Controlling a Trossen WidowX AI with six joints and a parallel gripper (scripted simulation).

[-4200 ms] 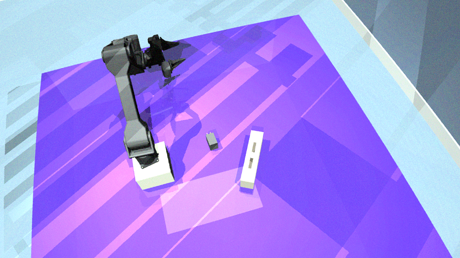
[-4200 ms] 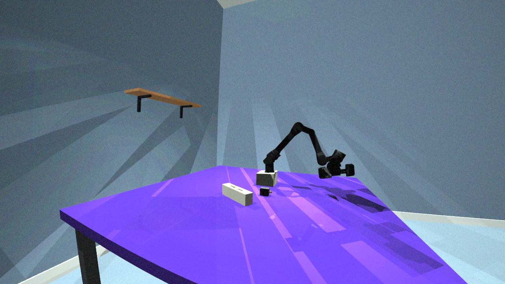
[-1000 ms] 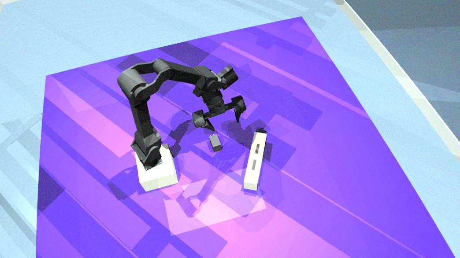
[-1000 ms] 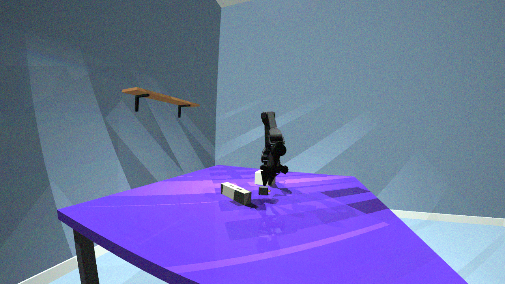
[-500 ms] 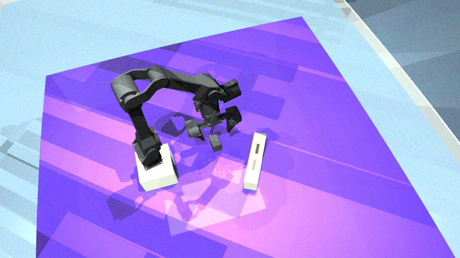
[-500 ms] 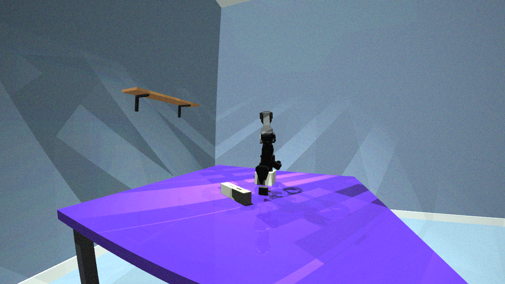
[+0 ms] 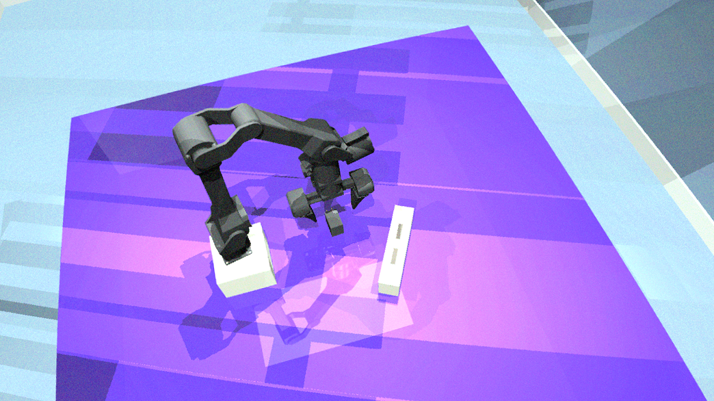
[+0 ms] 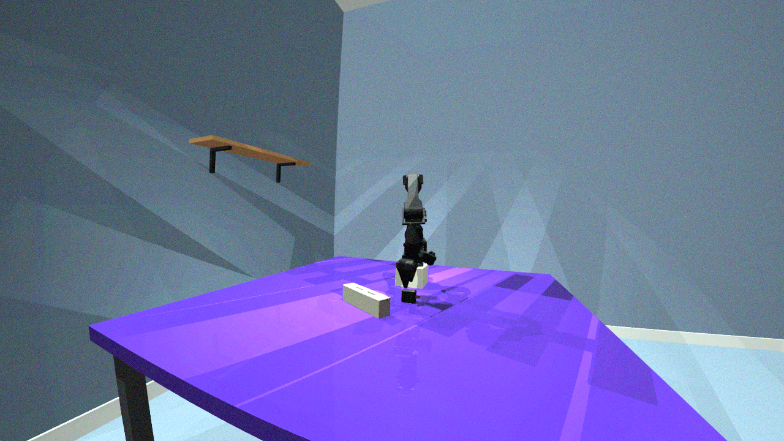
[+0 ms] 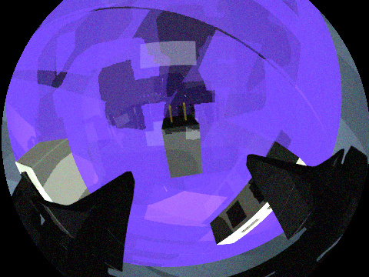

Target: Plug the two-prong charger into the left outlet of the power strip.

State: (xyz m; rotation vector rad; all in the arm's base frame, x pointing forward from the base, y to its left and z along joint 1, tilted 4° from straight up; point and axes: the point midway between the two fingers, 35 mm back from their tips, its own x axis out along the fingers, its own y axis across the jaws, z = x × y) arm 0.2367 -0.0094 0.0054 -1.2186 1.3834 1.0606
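Right now the dark charger is 20 mm to the left of my gripper tip and 40 mm below it.
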